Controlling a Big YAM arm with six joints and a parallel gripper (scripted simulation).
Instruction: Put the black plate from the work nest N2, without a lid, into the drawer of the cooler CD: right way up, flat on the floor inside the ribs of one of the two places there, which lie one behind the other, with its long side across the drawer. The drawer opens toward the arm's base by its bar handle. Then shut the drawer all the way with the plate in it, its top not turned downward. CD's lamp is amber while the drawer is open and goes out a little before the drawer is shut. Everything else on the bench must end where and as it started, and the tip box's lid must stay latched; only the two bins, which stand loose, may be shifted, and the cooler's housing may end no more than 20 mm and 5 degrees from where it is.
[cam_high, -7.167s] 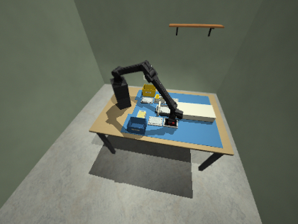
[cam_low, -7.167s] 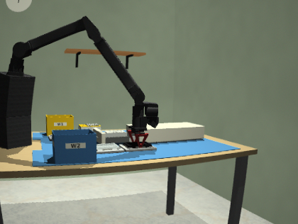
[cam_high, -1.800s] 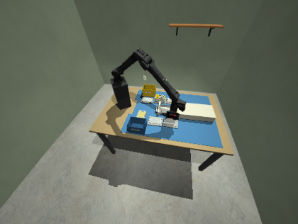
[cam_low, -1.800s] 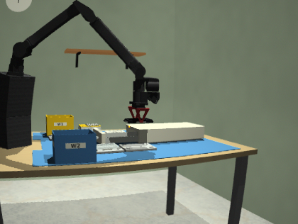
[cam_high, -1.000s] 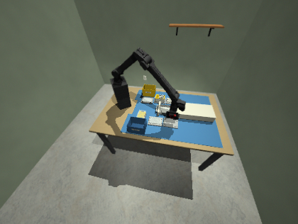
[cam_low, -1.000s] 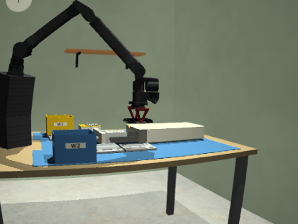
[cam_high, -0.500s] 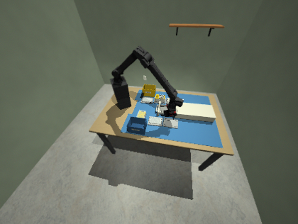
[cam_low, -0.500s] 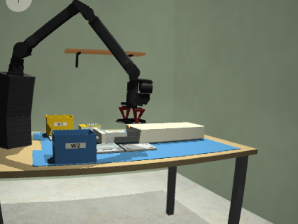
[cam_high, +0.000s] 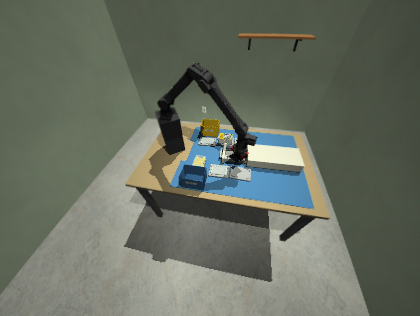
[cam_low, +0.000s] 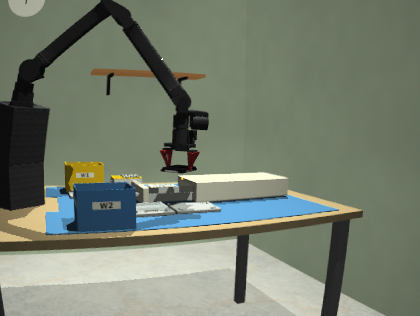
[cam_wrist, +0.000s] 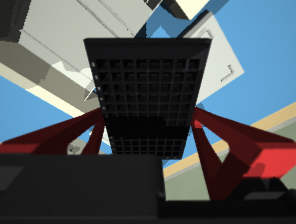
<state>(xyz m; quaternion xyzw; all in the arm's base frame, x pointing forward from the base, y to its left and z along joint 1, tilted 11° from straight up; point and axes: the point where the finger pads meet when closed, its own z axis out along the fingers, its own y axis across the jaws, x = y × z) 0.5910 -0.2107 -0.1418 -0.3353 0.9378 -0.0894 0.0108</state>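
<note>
The drawer lies 120 mm to the left of my hand and 120 mm below it. The rest, counted from my hand: work nest N2: 140 mm below, 60 mm to the right, 30 mm ahead; then white plate: 140 mm behind, 120 mm below, 50 mm to the right; then black plate: right at my hand.
</note>
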